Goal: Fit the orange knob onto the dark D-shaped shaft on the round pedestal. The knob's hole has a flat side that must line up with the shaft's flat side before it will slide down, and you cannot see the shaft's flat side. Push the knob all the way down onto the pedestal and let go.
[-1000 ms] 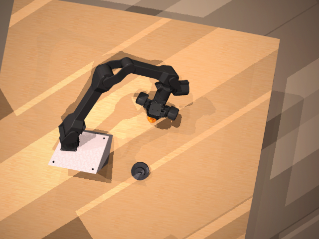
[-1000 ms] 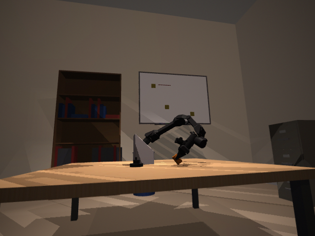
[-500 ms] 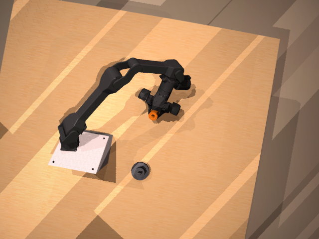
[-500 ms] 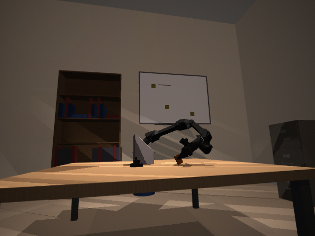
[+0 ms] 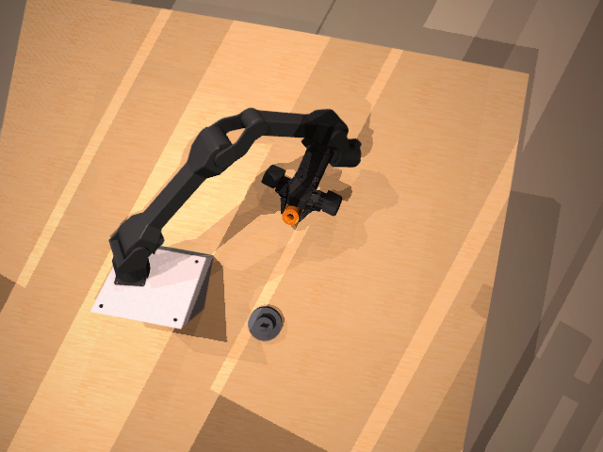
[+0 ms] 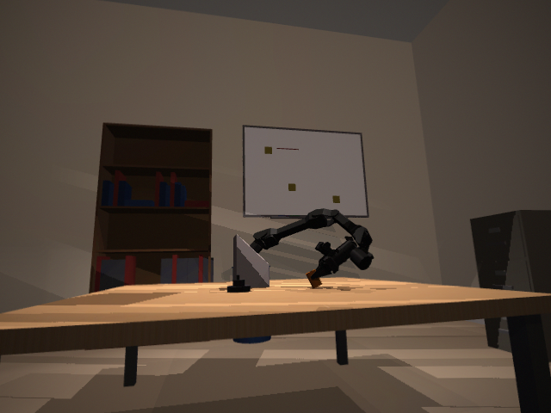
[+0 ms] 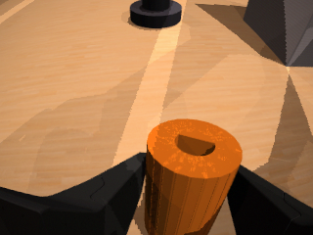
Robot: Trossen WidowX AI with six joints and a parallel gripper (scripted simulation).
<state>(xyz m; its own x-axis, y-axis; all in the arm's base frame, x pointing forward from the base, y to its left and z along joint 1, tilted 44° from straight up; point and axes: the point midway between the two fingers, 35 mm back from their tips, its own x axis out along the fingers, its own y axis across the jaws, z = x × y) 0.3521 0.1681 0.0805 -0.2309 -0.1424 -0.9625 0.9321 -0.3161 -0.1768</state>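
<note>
The orange knob is 1 cm to the left of my gripper tip. Also, from my gripper tip: dark round pedestal 4 cm behind, 27 cm to the right, 1 cm below.
</note>
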